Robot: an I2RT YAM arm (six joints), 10 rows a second.
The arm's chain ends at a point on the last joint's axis. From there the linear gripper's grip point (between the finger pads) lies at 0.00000 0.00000 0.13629 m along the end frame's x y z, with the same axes.
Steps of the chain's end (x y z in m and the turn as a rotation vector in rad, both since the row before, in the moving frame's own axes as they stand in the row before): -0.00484, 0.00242, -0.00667, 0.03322, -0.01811, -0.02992; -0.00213, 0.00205, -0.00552, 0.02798, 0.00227, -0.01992; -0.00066, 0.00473, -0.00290, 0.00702, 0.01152, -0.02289; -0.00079, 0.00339, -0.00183, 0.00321, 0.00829, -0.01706; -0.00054, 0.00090, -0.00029, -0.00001, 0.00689, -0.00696
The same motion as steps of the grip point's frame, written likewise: -0.00737, -0.00207, -0.00677, 0.03322, -0.01811, -0.02992; -0.00186, -0.00177, -0.00557, 0.02798, 0.00227, -0.01992; 0.00090, 0.00376, -0.00291, 0.00702, 0.01152, -0.02289; 0.00034, 0.00294, -0.00184, 0.00321, 0.00829, -0.01706; 0.00040, 0.00090, -0.00029, -0.00001, 0.00689, -0.00696
